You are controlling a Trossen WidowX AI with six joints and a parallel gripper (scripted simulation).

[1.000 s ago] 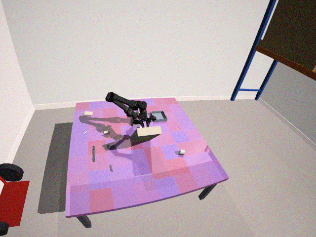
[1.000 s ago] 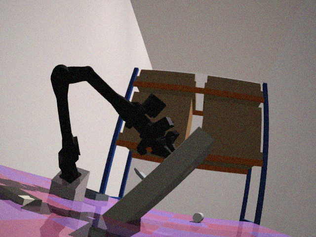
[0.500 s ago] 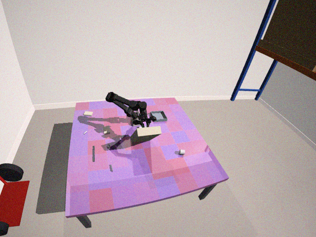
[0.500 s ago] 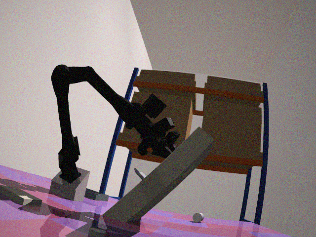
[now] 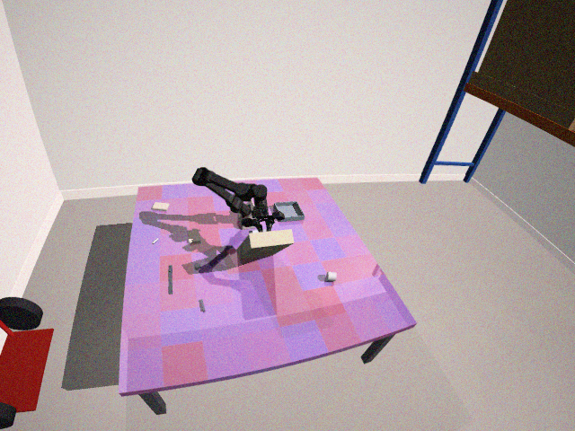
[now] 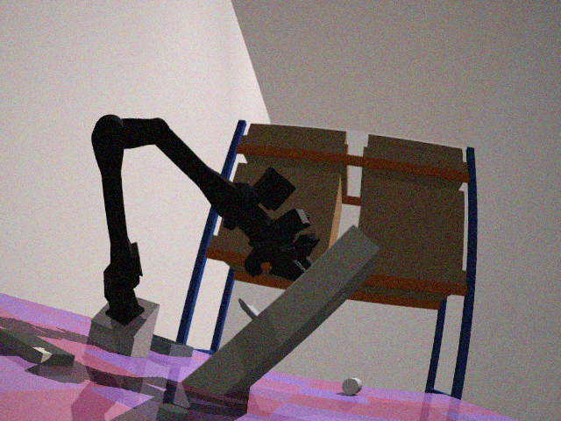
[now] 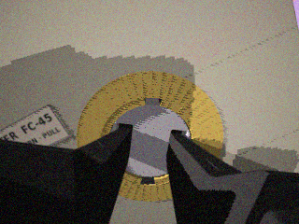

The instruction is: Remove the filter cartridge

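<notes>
My gripper tip is now 10 mm short of the white round filter cartridge and 10 mm above it. Also, from my gripper tip: sloped service panel (80 mm below, 40 mm behind); then grey tray (450 mm behind, 240 mm to the left, 220 mm below).
</notes>
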